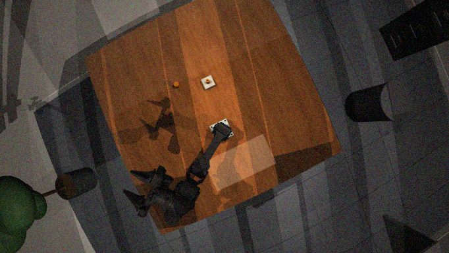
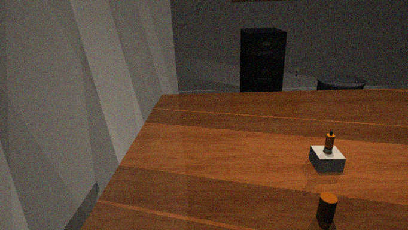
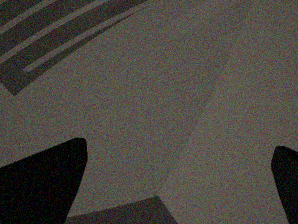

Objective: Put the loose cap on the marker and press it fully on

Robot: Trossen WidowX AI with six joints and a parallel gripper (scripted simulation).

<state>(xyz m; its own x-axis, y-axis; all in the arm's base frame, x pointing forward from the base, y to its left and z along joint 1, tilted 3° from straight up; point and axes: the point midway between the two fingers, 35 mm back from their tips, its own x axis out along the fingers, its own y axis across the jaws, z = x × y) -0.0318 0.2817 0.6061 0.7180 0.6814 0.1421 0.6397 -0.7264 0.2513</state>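
The orange cap lies 670 mm below my gripper tip, 390 mm ahead of it and 160 mm to the right of it. From my gripper tip the other things lie so: holder block (670 mm below, 340 mm to the right, 330 mm ahead).
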